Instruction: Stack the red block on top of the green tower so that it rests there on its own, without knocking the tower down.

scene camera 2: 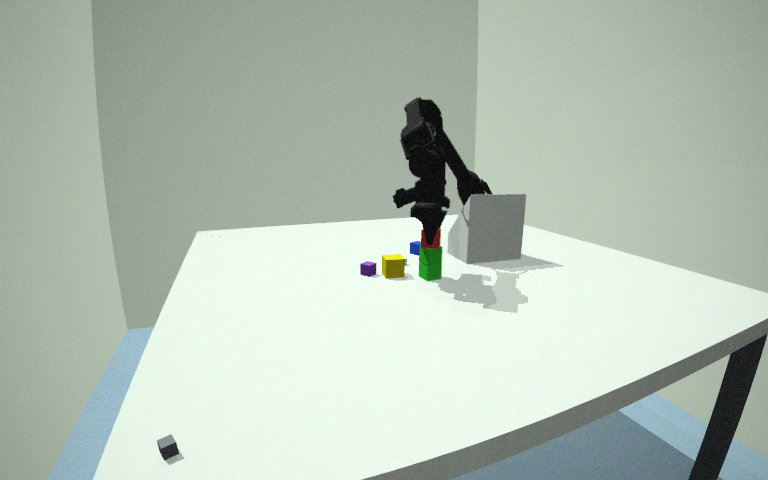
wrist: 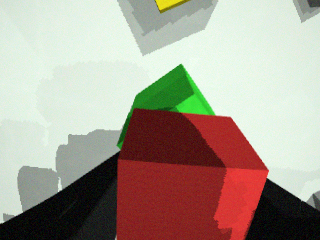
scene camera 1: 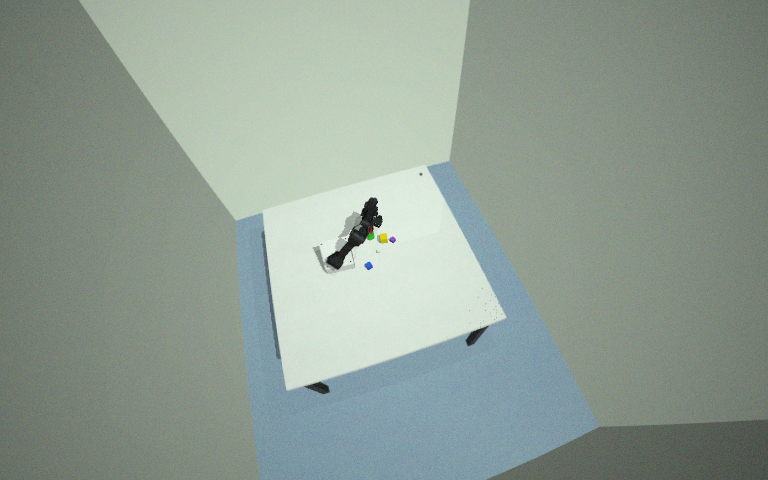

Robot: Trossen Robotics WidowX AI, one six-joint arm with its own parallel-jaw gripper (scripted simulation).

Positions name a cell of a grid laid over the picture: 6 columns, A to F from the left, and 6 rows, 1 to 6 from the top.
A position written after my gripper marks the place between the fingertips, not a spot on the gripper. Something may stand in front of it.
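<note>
A red block (wrist: D5) is visible to me. So is my gripper (scene camera 2: D4), which the wrist view (wrist: D5) shows as well.
</note>
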